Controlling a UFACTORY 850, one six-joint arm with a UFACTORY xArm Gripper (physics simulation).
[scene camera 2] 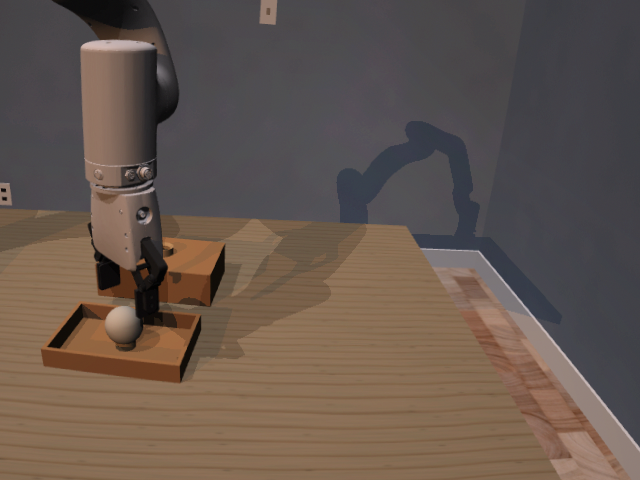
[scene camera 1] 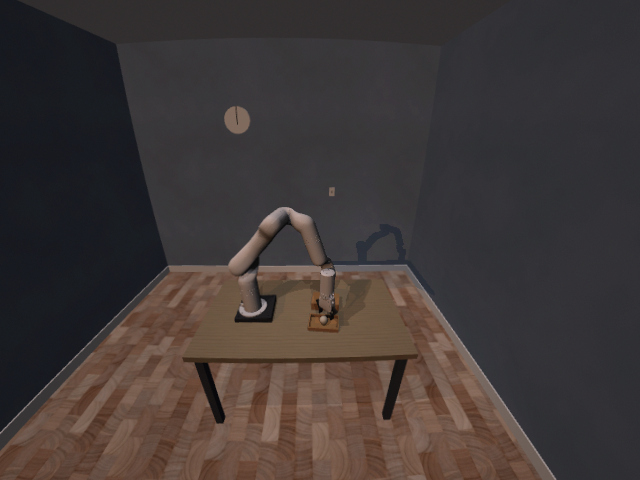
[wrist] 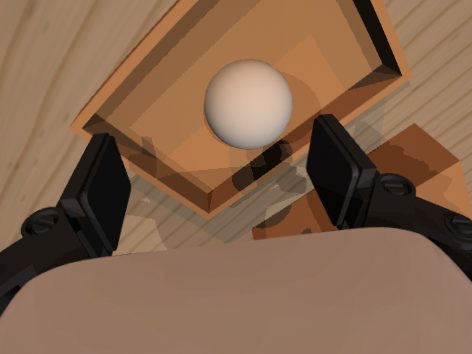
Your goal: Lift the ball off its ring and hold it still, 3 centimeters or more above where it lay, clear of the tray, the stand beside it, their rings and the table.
Labels:
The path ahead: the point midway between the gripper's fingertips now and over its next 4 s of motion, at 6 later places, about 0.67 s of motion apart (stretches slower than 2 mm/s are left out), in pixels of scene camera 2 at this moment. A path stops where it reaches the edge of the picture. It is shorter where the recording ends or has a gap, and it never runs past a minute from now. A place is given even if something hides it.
The gripper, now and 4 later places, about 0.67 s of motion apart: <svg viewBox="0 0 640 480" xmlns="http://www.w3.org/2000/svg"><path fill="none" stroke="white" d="M127 300L128 332L128 343L126 320L125 265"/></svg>

